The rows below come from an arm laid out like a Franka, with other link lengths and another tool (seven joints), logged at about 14 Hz.
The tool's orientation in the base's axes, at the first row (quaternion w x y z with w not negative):
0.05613, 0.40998, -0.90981, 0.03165
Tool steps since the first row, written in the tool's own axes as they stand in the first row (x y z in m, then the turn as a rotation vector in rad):
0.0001, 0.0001, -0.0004, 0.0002, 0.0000, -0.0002
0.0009, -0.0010, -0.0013, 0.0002, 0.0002, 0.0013
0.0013, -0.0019, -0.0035, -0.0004, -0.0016, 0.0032
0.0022, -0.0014, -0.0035, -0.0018, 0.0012, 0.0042
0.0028, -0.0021, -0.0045, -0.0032, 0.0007, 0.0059
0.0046, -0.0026, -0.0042, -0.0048, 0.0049, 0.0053
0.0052, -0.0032, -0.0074, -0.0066, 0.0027, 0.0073
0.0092, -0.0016, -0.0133, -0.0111, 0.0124, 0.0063
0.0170, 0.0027, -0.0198, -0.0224, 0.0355, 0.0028
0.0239, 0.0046, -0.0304, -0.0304, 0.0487, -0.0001
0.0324, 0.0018, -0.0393, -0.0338, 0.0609, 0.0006
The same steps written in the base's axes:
-0.0001, 0.0000, 0.0004, -0.0001, -0.0001, 0.0002
0.0003, -0.0012, 0.0014, -0.0004, -0.0002, -0.0013
0.0008, -0.0019, 0.0037, 0.0012, -0.0011, -0.0032
-0.0001, -0.0022, 0.0038, 0.0000, 0.0017, -0.0044
0.0001, -0.0030, 0.0048, 0.0011, 0.0022, -0.0063
-0.0008, -0.0047, 0.0048, -0.0009, 0.0063, -0.0059
-0.0005, -0.0052, 0.0080, 0.0018, 0.0059, -0.0081
-0.0038, -0.0065, 0.0144, -0.0025, 0.0158, -0.0078
-0.0117, -0.0088, 0.0218, -0.0121, 0.0398, -0.0061
-0.0168, -0.0116, 0.0332, -0.0165, 0.0548, -0.0044
-0.0197, -0.0188, 0.0431, -0.0235, 0.0653, -0.0056

